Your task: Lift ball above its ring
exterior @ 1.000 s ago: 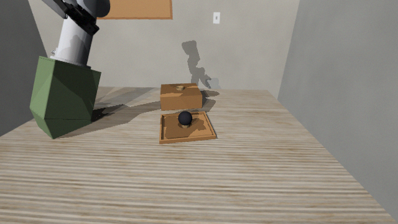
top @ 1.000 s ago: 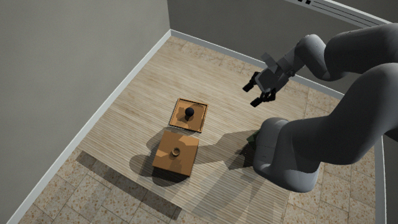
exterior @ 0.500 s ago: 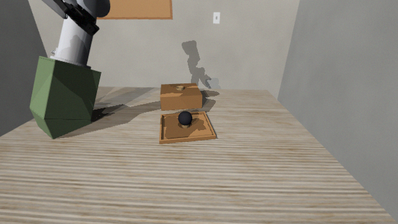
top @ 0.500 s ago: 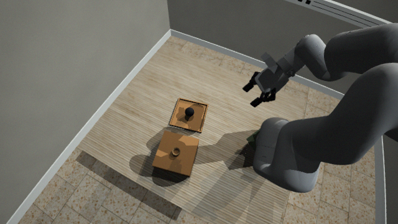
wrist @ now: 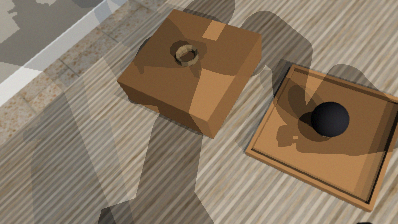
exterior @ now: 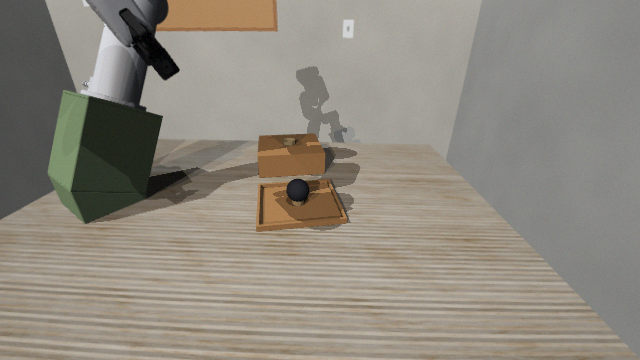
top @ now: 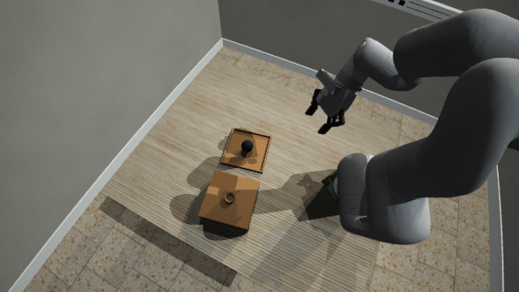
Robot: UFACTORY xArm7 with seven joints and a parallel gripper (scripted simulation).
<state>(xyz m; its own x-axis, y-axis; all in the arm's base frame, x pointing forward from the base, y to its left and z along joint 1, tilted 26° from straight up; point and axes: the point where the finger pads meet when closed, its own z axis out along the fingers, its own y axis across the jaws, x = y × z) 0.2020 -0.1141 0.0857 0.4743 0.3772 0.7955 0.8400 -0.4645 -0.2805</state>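
My gripper is now 27 cm above the dark ball, 21 cm short of it and 10 cm to the right of it. Also, from my hand: shallow tray: 31 cm below, 21 cm ahead, 10 cm to the left.
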